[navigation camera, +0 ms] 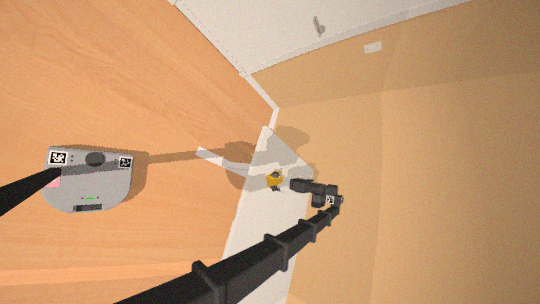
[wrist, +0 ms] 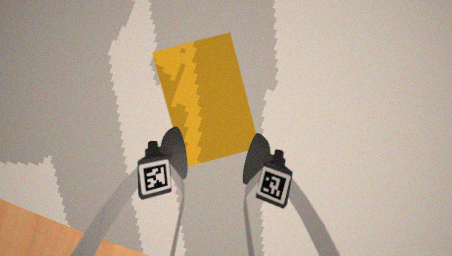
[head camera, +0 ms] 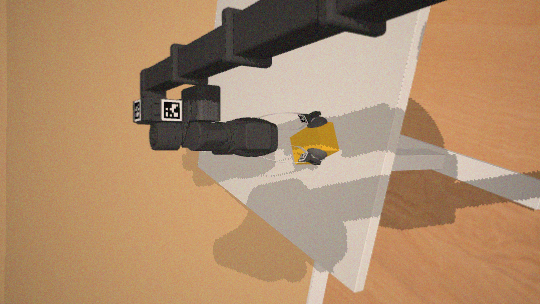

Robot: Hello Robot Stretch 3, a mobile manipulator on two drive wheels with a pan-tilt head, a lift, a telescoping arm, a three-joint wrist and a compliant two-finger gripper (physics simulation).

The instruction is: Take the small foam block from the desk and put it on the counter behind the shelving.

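Places are measured from the robot's base along level axes (x back, y right, z up), in millimetres.
Where they show: gripper, fingertip midpoint: (navigation camera: 271,180) (head camera: 323,138); robot's base at its link origin: (navigation camera: 95,158).
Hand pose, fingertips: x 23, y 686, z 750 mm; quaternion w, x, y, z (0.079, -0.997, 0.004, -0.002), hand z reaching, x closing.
Things, the pixels of their top centre, and the offset from my fingertips. "pt": a spot on its surface instead. Level surfaces: height alone.
- small foam block at its top centre: (head camera: 304,143) (navigation camera: 278,179) dz +16, dx -9, dy +38 mm
- white desk at its surface level: dz -29 mm
- white panel with a handle, surface spot: (navigation camera: 318,26) pt dz +175, dx -1021, dy +149 mm
The small foam block (head camera: 324,134) (navigation camera: 271,181) (wrist: 215,95) is yellow and box-shaped. It rests on the white desk (head camera: 300,85) (navigation camera: 250,220) (wrist: 360,100), near its narrow end. My gripper (head camera: 316,137) (navigation camera: 275,181) (wrist: 215,148) is low over the desk, with one dark fingertip against each long side of the block, at the end nearer the wrist. The fingers are closed in on the block, and the pads hide parts of its edges in the wrist view. The counter and the shelving cannot be made out in these views.
The arm (head camera: 280,35) (navigation camera: 250,260) reaches over the desk from the base (navigation camera: 90,182). A tan wall (head camera: 100,200) (navigation camera: 450,175) stands along the desk's far side. A desk leg brace (head camera: 425,155) shows past the edge. A white panel with a handle (navigation camera: 318,26) is at the top.
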